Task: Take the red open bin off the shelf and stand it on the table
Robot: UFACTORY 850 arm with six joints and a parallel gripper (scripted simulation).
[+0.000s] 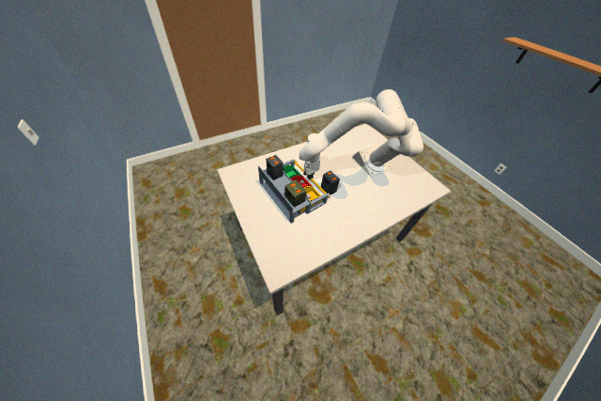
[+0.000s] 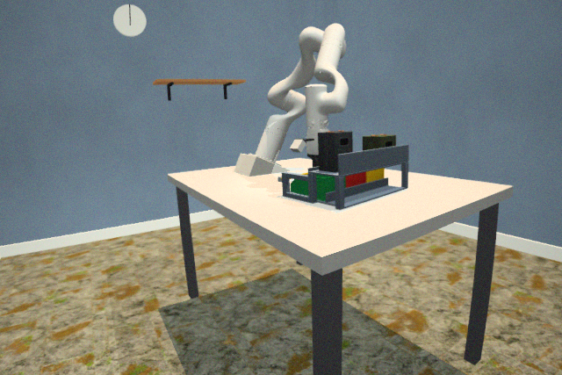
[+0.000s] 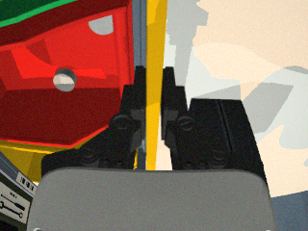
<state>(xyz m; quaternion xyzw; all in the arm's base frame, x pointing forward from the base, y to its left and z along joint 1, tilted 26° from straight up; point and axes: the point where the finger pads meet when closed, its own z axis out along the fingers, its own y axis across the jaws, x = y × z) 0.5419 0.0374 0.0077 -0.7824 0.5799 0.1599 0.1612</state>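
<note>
The thin yellow rod is 20 mm below my hand. Also, from my hand: green bin (130 mm ahead, 80 mm to the right, 30 mm below); then black box (100 mm behind, 90 mm to the left, 10 mm below); then red bin (100 mm ahead, 30 mm to the left, 30 mm below).
</note>
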